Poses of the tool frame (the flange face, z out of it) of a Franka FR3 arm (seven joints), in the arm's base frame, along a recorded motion.
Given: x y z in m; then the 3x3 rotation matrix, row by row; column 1 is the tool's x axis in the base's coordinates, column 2 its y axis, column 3 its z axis. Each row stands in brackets.
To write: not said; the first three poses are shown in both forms.
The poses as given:
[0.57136 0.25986 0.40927], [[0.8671 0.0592 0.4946], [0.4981 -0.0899 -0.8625], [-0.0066 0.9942 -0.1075]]
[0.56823 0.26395 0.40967], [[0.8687 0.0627 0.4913], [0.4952 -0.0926 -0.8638], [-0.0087 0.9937 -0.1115]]
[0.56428 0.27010 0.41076], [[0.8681 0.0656 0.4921], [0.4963 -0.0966 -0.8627], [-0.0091 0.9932 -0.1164]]
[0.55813 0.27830 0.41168], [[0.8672 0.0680 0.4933], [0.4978 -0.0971 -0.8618], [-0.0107 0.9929 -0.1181]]
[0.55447 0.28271 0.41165], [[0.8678 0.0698 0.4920], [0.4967 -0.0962 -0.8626], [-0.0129 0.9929 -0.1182]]
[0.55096 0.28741 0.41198], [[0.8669 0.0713 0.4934], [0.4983 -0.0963 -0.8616], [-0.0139 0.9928 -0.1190]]
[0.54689 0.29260 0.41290], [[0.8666 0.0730 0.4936], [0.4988 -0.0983 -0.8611], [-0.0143 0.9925 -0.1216]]
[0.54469 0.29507 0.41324], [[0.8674 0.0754 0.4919], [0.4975 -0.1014 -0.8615], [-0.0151 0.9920 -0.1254]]
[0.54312 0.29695 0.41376], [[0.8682 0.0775 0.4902], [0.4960 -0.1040 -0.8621], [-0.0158 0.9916 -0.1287]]
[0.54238 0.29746 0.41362], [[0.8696 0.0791 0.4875], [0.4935 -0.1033 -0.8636], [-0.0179 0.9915 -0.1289]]
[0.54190 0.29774 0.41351], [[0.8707 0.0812 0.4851], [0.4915 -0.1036 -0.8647], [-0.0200 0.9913 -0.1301]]
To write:
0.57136 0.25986 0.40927 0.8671 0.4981 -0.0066 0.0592 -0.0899 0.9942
0.56823 0.26395 0.40967 0.8687 0.4952 -0.0087 0.0627 -0.0926 0.9937
0.56428 0.27010 0.41076 0.8681 0.4963 -0.0091 0.0656 -0.0966 0.9932
0.55813 0.27830 0.41168 0.8672 0.4978 -0.0107 0.0680 -0.0971 0.9929
0.55447 0.28271 0.41165 0.8678 0.4967 -0.0129 0.0698 -0.0962 0.9929
0.55096 0.28741 0.41198 0.8669 0.4983 -0.0139 0.0713 -0.0963 0.9928
0.54689 0.29260 0.41290 0.8666 0.4988 -0.0143 0.0730 -0.0983 0.9925
0.54469 0.29507 0.41324 0.8674 0.4975 -0.0151 0.0754 -0.1014 0.9920
0.54312 0.29695 0.41376 0.8682 0.4960 -0.0158 0.0775 -0.1040 0.9916
0.54238 0.29746 0.41362 0.8696 0.4935 -0.0179 0.0791 -0.1033 0.9915
0.54190 0.29774 0.41351 0.8707 0.4915 -0.0200 0.0812 -0.1036 0.9913

